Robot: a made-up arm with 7 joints. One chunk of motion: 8 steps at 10 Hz.
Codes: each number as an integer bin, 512 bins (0 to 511) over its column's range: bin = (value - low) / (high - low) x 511, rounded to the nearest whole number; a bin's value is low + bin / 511 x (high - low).
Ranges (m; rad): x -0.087..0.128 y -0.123..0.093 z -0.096..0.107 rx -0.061..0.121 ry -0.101..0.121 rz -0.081..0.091
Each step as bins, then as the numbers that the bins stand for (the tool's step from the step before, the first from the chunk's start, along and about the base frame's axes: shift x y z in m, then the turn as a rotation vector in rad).
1 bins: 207 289 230 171 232 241
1 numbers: 0.00009 -0.00084 -0.00463 -0.00010 -0.00021 0.00012
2 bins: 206 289 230 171 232 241
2 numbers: -0.00033 -0.00084 -0.00463 -0.00010 -0.00021 0.00012
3 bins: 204 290 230 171 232 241
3 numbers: -0.00117 -0.00042 -0.00463 -0.00010 -0.00021 0.00012
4 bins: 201 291 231 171 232 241
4 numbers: -0.00243 0.00001 -0.00423 -0.00010 -0.00021 0.00012
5 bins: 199 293 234 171 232 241
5 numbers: -0.00327 0.00085 -0.00304 -0.00010 -0.00021 0.00012
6 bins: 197 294 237 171 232 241
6 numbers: -0.00411 0.00127 -0.00185 -0.00010 -0.00021 0.00012
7 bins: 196 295 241 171 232 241
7 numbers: -0.00453 0.00170 -0.00026 -0.00010 -0.00021 0.00012
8 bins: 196 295 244 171 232 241
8 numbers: -0.00453 0.00170 0.00093 -0.00010 -0.00021 0.00012
